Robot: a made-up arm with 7 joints.
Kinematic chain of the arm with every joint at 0, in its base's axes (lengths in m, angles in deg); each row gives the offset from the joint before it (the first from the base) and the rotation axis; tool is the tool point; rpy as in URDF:
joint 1: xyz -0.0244 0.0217 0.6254 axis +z
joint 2: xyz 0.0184 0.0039 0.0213 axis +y
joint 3: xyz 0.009 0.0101 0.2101 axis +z
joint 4: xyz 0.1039 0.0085 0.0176 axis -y
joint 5: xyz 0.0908 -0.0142 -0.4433 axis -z
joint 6: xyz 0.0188 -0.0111 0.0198 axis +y
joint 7: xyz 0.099 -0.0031 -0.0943 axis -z
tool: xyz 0.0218 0.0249 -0.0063 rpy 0 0 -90
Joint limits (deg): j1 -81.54..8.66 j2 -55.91..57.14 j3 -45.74..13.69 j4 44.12..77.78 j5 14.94..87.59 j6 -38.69..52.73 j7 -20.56..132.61
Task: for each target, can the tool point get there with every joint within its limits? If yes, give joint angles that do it. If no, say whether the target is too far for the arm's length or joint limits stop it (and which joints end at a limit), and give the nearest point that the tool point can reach.
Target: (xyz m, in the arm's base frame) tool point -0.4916 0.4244 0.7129
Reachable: no: joint limits stop it (at a limit: joint 1, joint 2, joint 3, joint 4, joint 6) | nearest point -0.5327 0.0133 1.0136 | short by 0.511 m
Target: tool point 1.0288 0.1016 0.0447
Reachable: no: too far | nearest point 0.6559 0.0733 0.2617 | short by 0.432 m
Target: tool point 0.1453 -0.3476 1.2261
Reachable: yes | joints -44.21 -43.59 -3.25 66.11 42.22 3.30 80.50
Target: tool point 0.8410 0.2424 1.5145
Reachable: no: too far | nearest point 0.5214 0.1609 1.1870 | short by 0.465 m
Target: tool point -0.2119 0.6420 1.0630
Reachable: no: joint limits stop it (at a limit: joint 1, joint 2, joint 3, joint 5, joint 6, joint 7) | nearest point -0.0096 0.1458 1.3428 | short by 0.604 m
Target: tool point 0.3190 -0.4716 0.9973
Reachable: yes | joints -28.93 -29.02 -20.10 56.11 22.89 25.50 39.92
